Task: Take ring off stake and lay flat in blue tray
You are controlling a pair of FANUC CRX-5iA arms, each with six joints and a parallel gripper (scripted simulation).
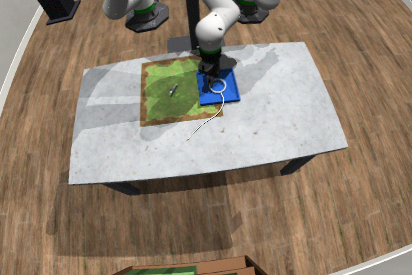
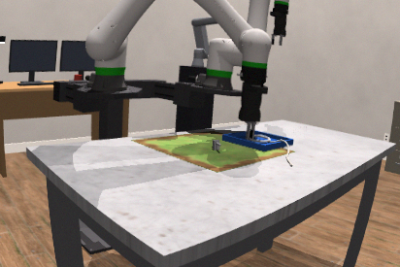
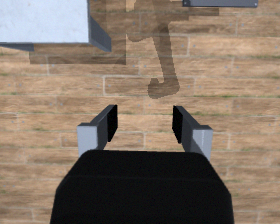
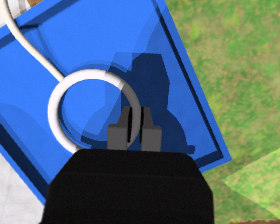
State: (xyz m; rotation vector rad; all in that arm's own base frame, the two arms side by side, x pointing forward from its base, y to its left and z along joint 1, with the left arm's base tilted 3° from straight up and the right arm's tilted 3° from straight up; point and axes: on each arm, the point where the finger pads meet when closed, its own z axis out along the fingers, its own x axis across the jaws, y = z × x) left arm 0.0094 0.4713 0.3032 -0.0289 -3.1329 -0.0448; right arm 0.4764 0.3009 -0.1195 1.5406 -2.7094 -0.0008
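Right now the grey ring is 3 cm to the left of my right hand, 2 cm ahead of it and 1 cm below it. From my right hand the other things lie so: grey stake (19 cm to the right, 2 cm below, 2 cm ahead); then blue tray (3 cm to the left, 2 cm below, 2 cm ahead).
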